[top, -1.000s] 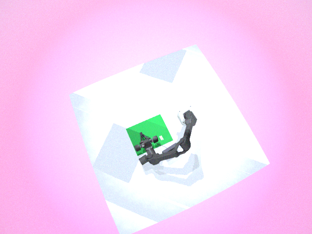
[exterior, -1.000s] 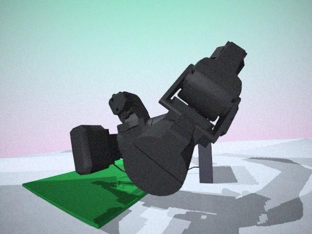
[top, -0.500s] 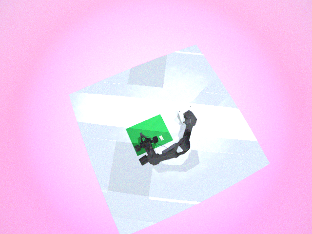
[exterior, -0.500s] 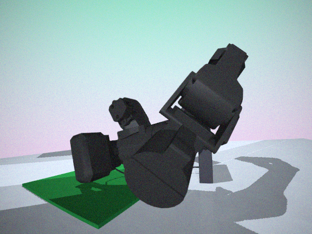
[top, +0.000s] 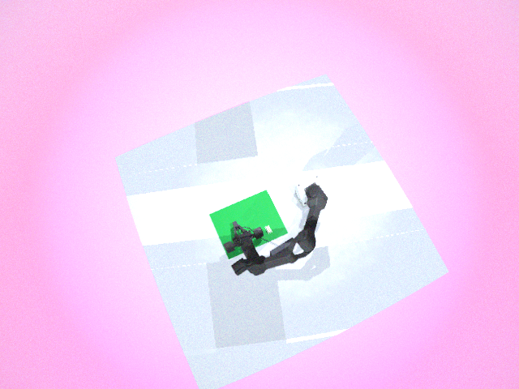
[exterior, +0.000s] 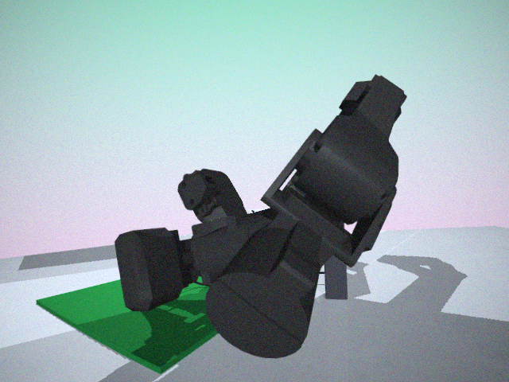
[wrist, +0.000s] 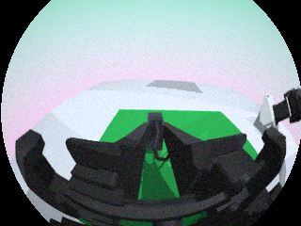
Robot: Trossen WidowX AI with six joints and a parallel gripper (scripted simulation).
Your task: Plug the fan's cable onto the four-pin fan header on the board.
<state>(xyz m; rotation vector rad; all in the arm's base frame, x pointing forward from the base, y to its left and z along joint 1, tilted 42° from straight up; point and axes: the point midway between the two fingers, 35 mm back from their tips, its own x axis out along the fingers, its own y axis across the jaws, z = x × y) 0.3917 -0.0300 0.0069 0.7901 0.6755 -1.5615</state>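
Now: the green board 60 mm below my gripper tip, 60 mm behind it and 10 mm to the left of it. Also, from my gripper tip: black fan plug 10 mm below; then fan 200 mm to the left, 120 mm behind, 10 mm above.
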